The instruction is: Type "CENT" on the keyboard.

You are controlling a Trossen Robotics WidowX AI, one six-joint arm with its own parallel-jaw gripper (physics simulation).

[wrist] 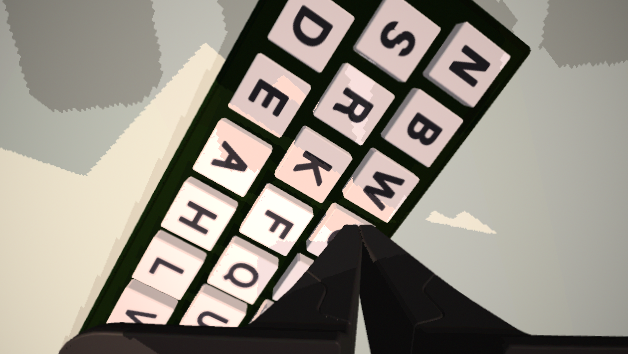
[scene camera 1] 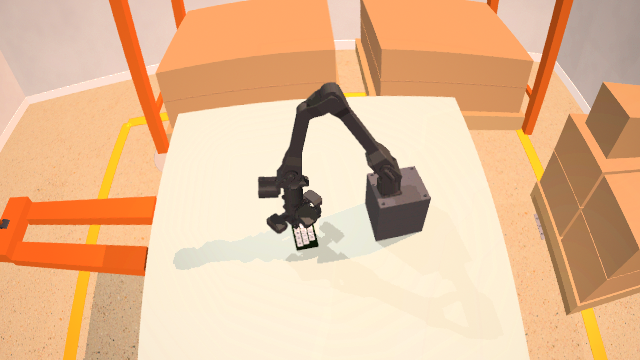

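Observation:
The keyboard is a dark green board with white letter keys, lying on the table and turned at a slant in the wrist view. The N key is near its upper right corner and the E key is in the left row. My gripper is shut and empty, pointing down over the keyboard. In the wrist view its tips overlap a partly covered key below the W key; its letter cannot be read. Keys beneath the fingers are partly hidden. No C or T can be made out.
The arm's grey base block stands on the pale table, right of the keyboard. Large boxes stand behind the table and stacked boxes to the right. Orange forks reach its left edge.

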